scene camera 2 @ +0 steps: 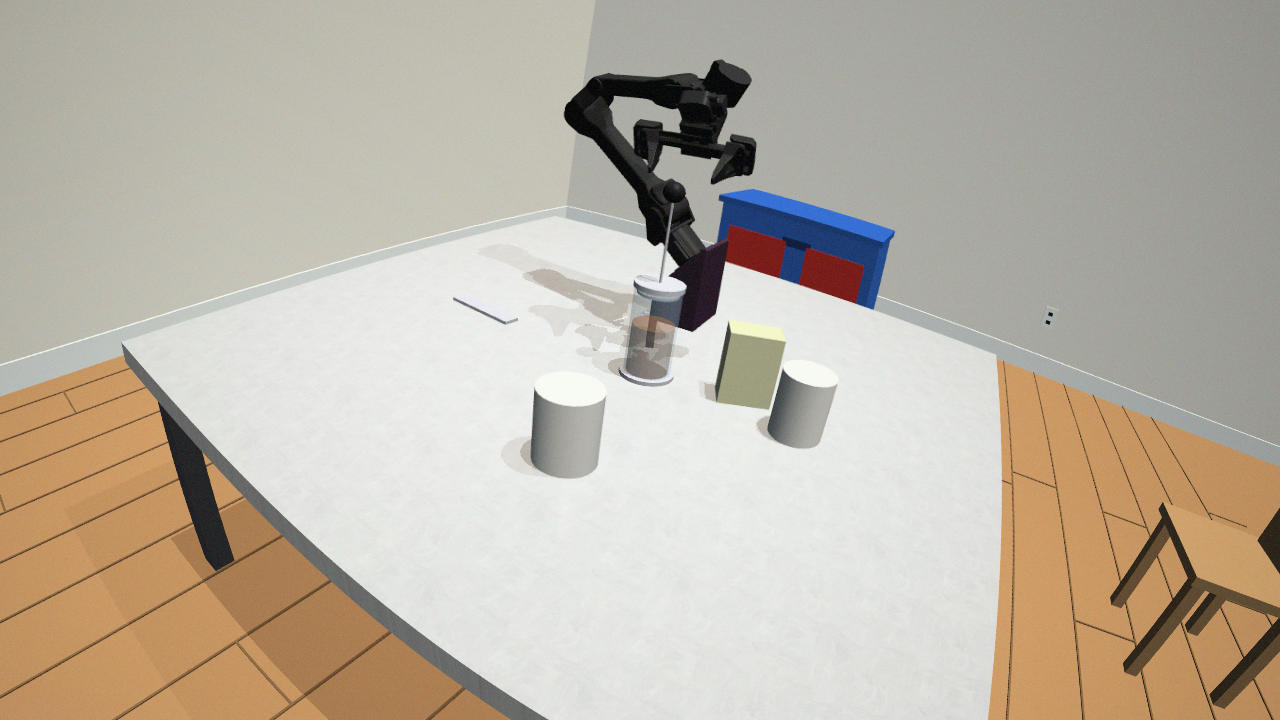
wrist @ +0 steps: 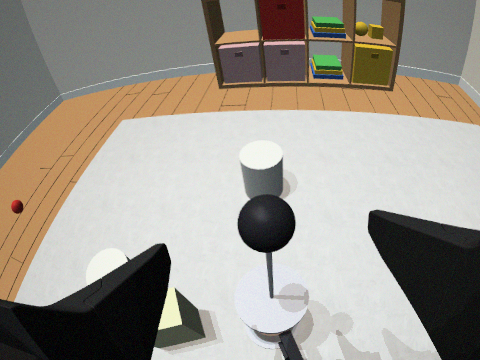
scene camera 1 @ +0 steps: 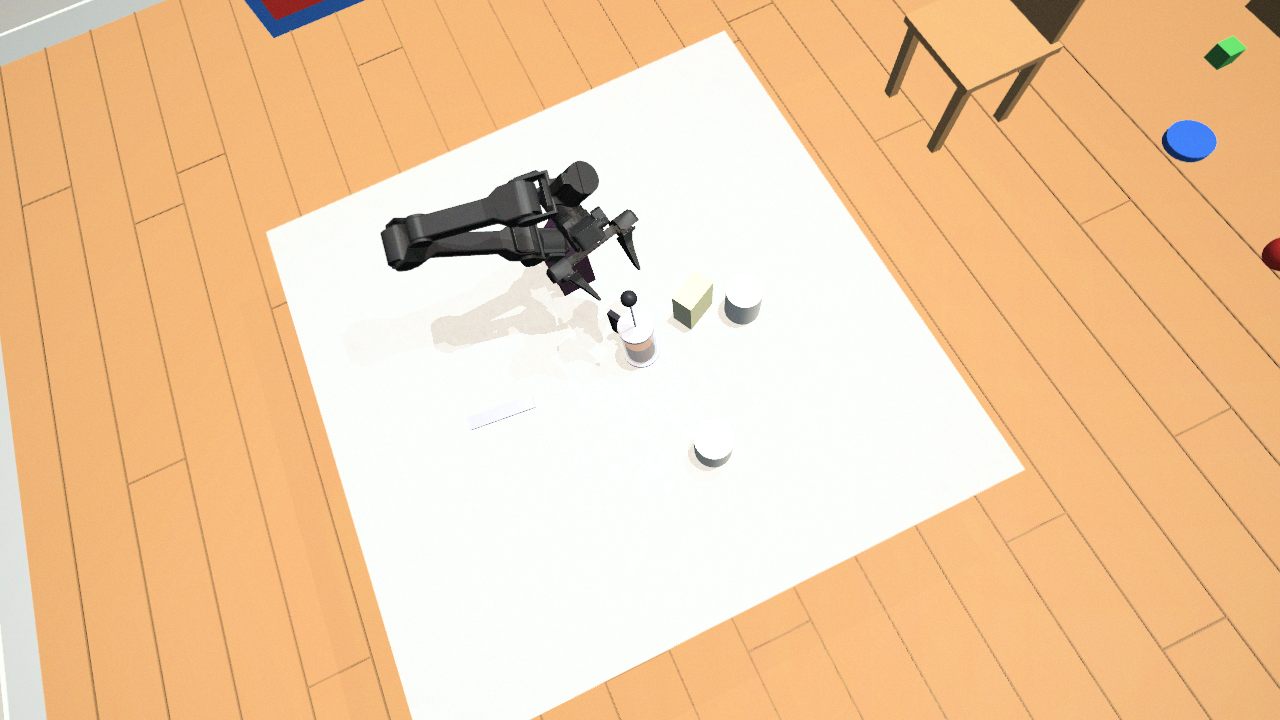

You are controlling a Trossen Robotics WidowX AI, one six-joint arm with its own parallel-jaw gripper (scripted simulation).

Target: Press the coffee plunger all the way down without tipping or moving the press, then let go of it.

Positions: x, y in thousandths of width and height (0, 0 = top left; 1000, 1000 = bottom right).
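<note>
A glass coffee press (scene camera 1: 501, 485), (scene camera 2: 514, 417) is visible, as is a pale yellow box (scene camera 1: 541, 417), (scene camera 2: 587, 497). The gripper (scene camera 1: 485, 397), (scene camera 2: 532, 245), (wrist: 566, 665) is open and holds nothing.
</note>
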